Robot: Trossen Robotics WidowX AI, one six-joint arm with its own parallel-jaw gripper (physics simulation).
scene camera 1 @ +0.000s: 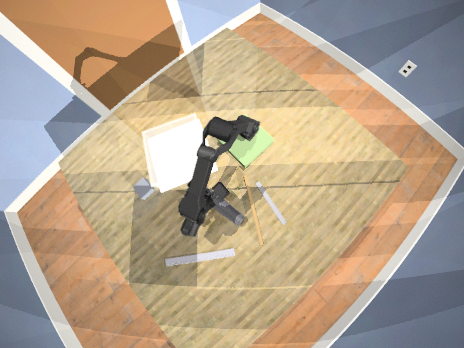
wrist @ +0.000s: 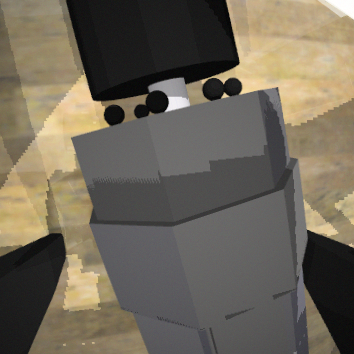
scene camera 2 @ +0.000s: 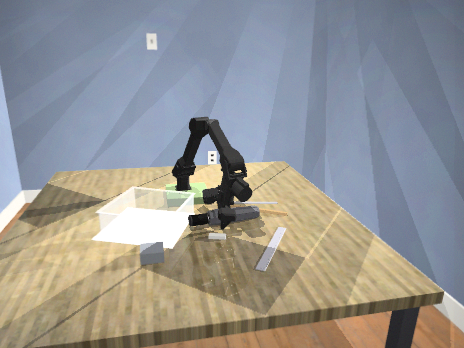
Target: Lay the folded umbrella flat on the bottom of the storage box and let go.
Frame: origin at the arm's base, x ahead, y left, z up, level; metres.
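Where they show: gripper, between the fingertips: (scene camera 1: 212, 200) (wrist: 179, 243) (scene camera 2: 220, 221); arm's base, origin of its link: (scene camera 1: 248, 132) (scene camera 2: 183, 187).
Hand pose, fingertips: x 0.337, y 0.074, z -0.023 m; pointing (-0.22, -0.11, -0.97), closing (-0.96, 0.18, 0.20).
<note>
Each offset is from my fingertips to the top centre of the thing.
The folded umbrella {0.007 m back, 0.018 m left, 0.048 m up} (scene camera 1: 231, 213) (scene camera 2: 247, 213) (wrist: 230, 245) has a grey body and a black handle. It lies on the table beside the storage box {0.060 m back, 0.257 m right, 0.087 m up} (scene camera 1: 146, 155) (scene camera 2: 135, 226), outside it, with its handle end toward the box. The box has a white bottom and see-through walls. My gripper (scene camera 2: 224, 219) (wrist: 179, 243) is open and low over the umbrella. In the wrist view one finger stands on each side of the grey body, with a gap on both sides. In scene camera 1 the arm hides the fingers and the handle.
A green block (scene camera 1: 252, 145) (scene camera 2: 200, 192) lies beside the arm's base. A grey block {0.166 m ahead, 0.277 m right, 0.026 m up} (scene camera 1: 144, 188) (scene camera 2: 152, 253) stands by the box. A wooden stick {0.084 m back, 0.159 m left, 0.002 m up} (scene camera 1: 253, 210), a thin strip {0.154 m back, 0.197 m left, 0.008 m down} (scene camera 1: 271, 203) and a wider strip {0.216 m ahead, 0.116 m left, 0.007 m down} (scene camera 1: 200, 257) (scene camera 2: 271, 249) lie around the umbrella. A small white piece {0.101 m ahead, 0.043 m right, 0.002 m up} (scene camera 2: 217, 236) lies near the gripper.
</note>
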